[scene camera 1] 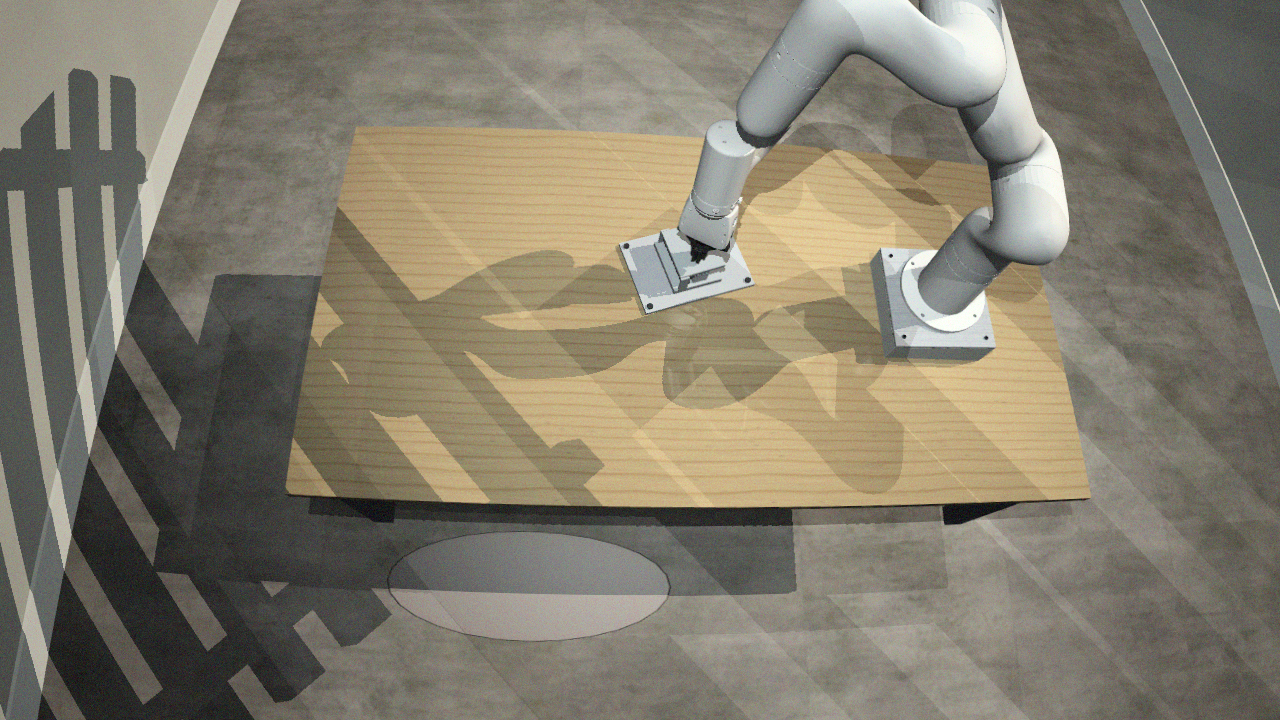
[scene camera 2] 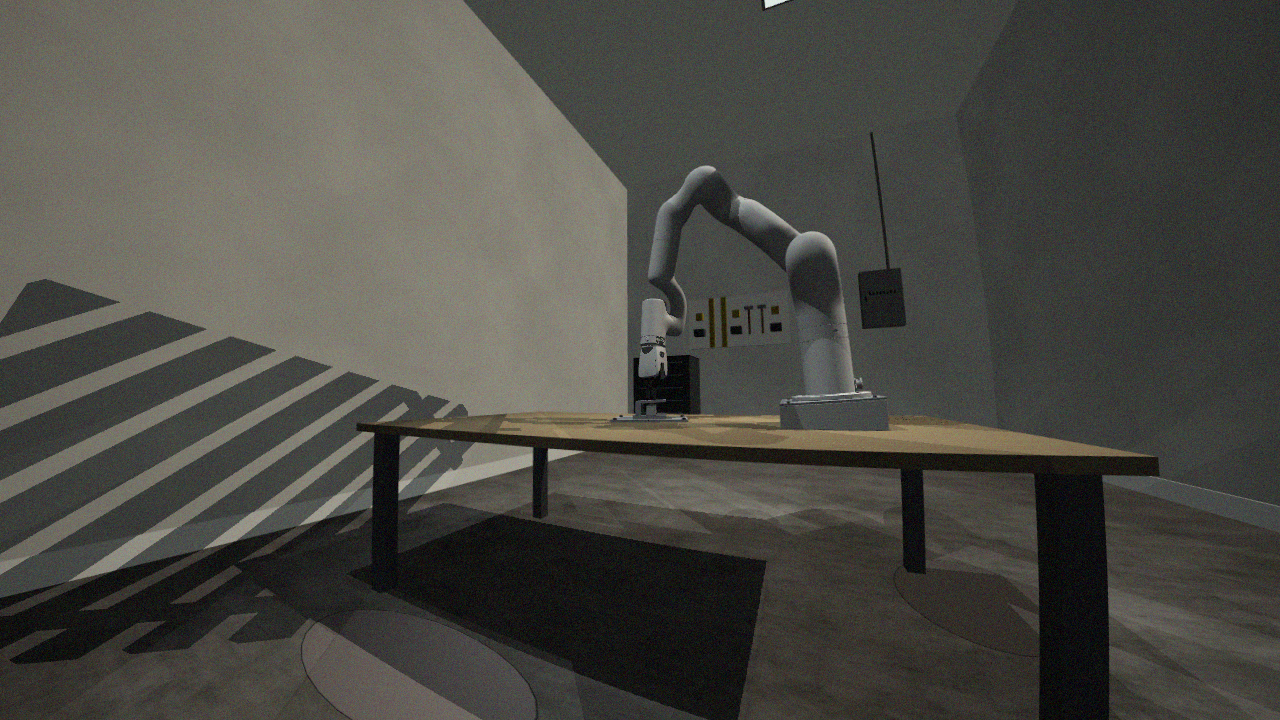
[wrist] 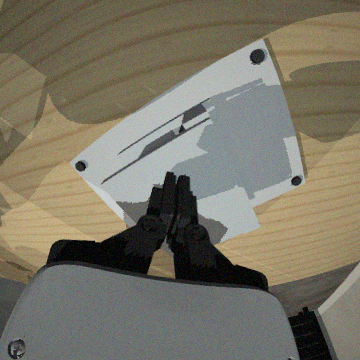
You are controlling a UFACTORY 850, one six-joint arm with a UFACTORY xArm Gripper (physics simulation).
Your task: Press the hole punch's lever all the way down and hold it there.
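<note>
The hole punch has a grey base plate (scene camera 1: 642,275) (scene camera 2: 625,419) (wrist: 225,80) with dark round screws near its corners, lying on the table. Its flat grey lever (scene camera 1: 680,257) (wrist: 230,205) sits over the plate and looks close to level in scene camera 2, though it is small there. My gripper (scene camera 1: 697,258) (scene camera 2: 652,398) (wrist: 172,188) is shut with nothing between its fingers. It points down, with its fingertips at the lever's top surface, seemingly touching it. The exact contact and the gap under the lever are hard to make out.
The wooden table (scene camera 1: 501,447) (scene camera 2: 716,443) carries the arm's square base block (scene camera 1: 939,344) (scene camera 2: 832,414) to the right of the punch in scene camera 1. A dark cabinet (scene camera 2: 684,380) stands behind the table. The arm's shadows fall across the table top.
</note>
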